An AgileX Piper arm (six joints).
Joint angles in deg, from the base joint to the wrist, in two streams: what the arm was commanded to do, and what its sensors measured. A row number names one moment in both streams.
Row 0, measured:
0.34, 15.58, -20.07, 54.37, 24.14, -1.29
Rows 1 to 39, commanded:
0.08, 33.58, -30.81, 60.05, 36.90, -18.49
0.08, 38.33, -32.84, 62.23, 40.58, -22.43
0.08, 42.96, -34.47, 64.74, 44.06, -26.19
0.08, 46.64, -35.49, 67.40, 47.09, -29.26
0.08, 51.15, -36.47, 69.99, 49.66, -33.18
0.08, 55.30, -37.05, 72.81, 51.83, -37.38
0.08, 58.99, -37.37, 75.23, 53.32, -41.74
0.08, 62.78, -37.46, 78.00, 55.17, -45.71
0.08, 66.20, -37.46, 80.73, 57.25, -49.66
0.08, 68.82, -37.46, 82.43, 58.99, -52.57
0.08, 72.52, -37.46, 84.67, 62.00, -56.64
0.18, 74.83, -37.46, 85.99, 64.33, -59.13
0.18, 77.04, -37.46, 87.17, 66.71, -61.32
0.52, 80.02, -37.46, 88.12, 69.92, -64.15
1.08, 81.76, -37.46, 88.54, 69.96, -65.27
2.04, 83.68, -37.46, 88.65, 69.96, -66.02
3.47, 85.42, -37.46, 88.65, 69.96, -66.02
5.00, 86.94, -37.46, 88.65, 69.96, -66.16
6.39, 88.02, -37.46, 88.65, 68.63, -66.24
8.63, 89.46, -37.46, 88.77, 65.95, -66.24
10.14, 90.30, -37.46, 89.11, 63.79, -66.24
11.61, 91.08, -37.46, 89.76, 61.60, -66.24
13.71, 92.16, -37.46, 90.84, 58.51, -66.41
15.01, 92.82, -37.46, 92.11, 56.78, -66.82
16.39, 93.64, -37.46, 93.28, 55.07, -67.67
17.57, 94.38, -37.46, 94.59, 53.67, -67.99
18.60, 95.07, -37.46, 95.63, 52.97, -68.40
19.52, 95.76, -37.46, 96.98, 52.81, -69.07
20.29, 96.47, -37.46, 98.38, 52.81, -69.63
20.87, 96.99, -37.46, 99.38, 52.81, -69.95
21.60, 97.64, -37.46, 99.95, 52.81, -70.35
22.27, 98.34, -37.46, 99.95, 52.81, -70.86
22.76, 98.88, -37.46, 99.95, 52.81, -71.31
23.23, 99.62, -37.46, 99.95, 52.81, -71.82
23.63, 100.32, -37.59, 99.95, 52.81, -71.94
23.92, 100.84, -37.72, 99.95, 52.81, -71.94
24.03, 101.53, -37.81, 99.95, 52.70, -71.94
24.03, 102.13, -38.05, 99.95, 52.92, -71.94
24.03, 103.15, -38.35, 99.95, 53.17, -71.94
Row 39, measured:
23.62, 100.78, -37.34, 99.36, 52.92, -70.88
